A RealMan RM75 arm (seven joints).
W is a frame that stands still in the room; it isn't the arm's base.
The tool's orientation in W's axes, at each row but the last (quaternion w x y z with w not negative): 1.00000, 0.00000, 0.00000, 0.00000; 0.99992, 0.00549, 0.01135, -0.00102; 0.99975, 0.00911, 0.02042, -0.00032; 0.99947, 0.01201, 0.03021, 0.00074; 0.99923, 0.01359, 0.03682, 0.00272; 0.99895, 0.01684, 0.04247, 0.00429; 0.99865, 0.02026, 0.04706, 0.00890; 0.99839, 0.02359, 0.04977, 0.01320; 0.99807, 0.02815, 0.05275, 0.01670; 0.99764, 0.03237, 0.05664, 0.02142
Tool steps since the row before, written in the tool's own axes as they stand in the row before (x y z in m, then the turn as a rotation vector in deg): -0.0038, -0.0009, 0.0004, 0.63, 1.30, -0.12; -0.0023, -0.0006, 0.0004, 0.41, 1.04, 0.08; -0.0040, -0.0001, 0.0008, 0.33, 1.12, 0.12; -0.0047, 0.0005, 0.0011, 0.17, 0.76, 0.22; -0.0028, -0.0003, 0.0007, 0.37, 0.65, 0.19; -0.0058, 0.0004, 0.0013, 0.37, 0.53, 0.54; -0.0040, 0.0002, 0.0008, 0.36, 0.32, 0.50; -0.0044, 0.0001, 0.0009, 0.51, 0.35, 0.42; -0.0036, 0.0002, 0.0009, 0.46, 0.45, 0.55; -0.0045, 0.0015, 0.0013, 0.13, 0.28, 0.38
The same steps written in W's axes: -0.0038, -0.0009, 0.0004, 0.63, 1.30, -0.12; -0.0023, -0.0006, 0.0004, 0.41, 1.04, 0.08; -0.0040, -0.0001, 0.0010, 0.34, 1.12, 0.13; -0.0046, 0.0005, 0.0014, 0.18, 0.75, 0.23; -0.0027, -0.0003, 0.0009, 0.38, 0.65, 0.18; -0.0057, 0.0003, 0.0018, 0.41, 0.52, 0.52; -0.0039, 0.0001, 0.0012, 0.40, 0.31, 0.48; -0.0043, -0.0001, 0.0013, 0.54, 0.34, 0.38; -0.0035, 0.0000, 0.0013, 0.50, 0.44, 0.52; -0.0044, 0.0012, 0.0019, 0.16, 0.26, 0.38
